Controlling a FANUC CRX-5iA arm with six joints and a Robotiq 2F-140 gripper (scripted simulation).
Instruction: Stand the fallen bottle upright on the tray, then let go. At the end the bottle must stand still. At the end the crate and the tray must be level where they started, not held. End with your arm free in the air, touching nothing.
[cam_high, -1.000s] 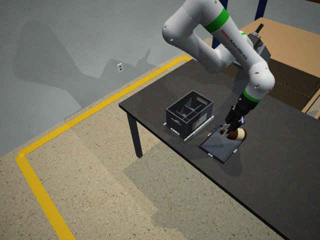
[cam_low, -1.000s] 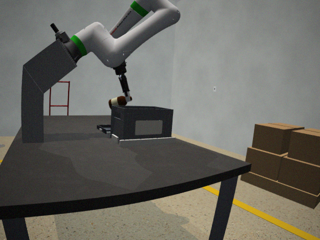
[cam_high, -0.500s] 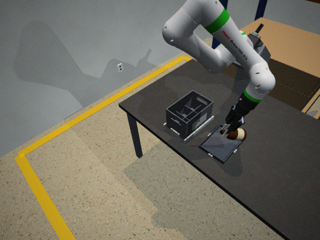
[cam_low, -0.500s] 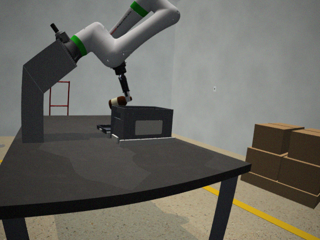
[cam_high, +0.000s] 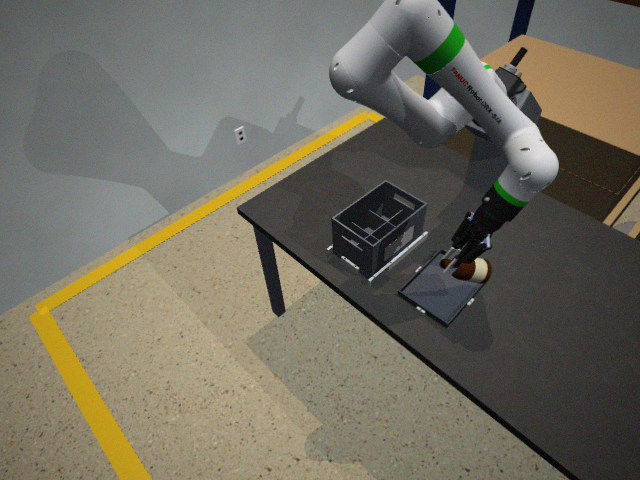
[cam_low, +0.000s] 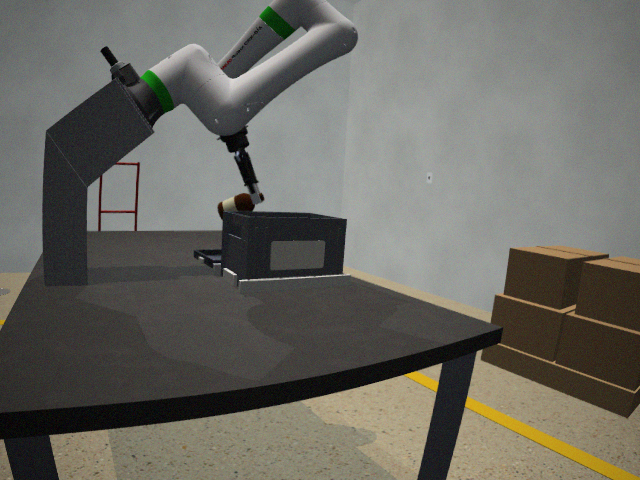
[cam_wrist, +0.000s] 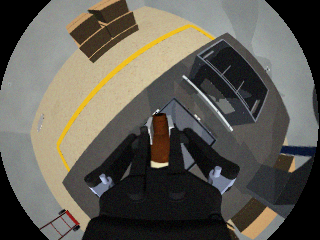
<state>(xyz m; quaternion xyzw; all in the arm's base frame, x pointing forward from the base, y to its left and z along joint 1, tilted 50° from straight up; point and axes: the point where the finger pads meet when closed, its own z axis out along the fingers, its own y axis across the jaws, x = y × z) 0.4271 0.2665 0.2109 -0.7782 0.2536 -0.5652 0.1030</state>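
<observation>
The brown bottle lies 4 cm below my hand, 4 cm behind it and 2 cm to the left of it. Also, from my hand: dark crate (32 cm to the right, 13 cm below, 2 cm ahead); dark tray (21 cm below, 5 cm to the right, 5 cm behind).
</observation>
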